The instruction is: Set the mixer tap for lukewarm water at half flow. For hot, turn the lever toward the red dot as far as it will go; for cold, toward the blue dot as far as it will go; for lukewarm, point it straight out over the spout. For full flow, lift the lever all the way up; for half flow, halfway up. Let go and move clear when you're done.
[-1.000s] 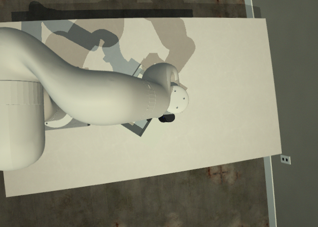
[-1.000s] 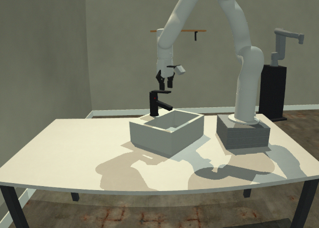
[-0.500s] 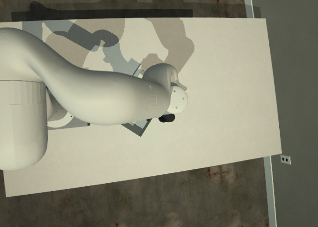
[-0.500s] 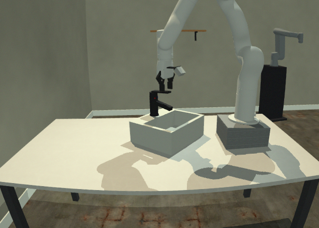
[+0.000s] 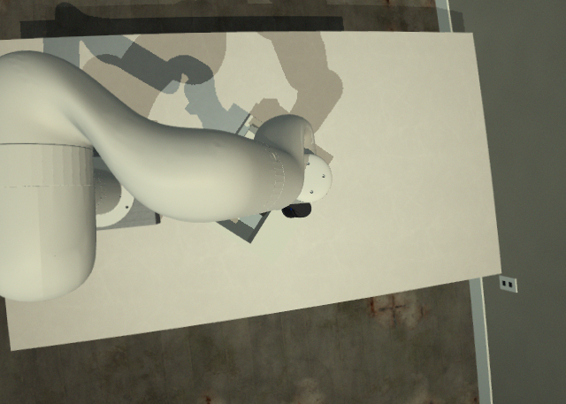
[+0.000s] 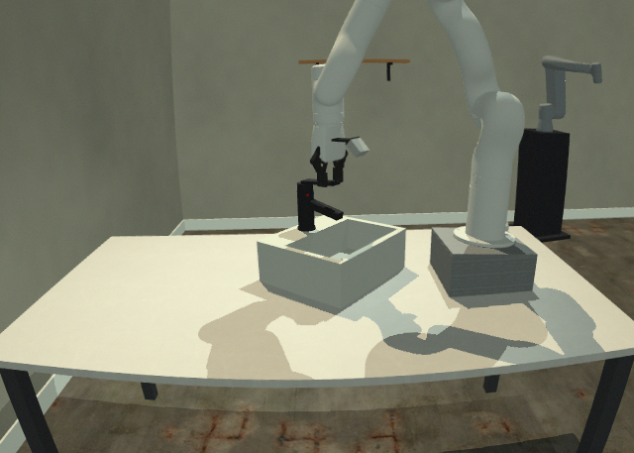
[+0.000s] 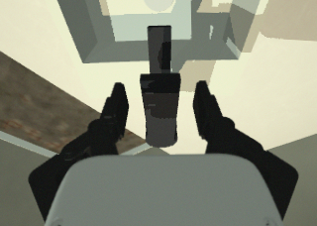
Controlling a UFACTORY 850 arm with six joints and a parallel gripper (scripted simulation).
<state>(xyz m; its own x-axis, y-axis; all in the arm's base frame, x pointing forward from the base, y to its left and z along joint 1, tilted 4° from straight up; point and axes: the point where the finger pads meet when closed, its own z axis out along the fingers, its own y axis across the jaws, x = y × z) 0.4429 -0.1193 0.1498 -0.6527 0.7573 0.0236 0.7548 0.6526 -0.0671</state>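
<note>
Now: the lever 30 mm to the right of my hand, 20 mm ahead of it and 10 mm below it. From my hand the other things lie so: grey sink basin 250 mm below, 20 mm to the left, 20 mm behind; black mixer tap 60 mm below, 50 mm to the right, 40 mm ahead.
</note>
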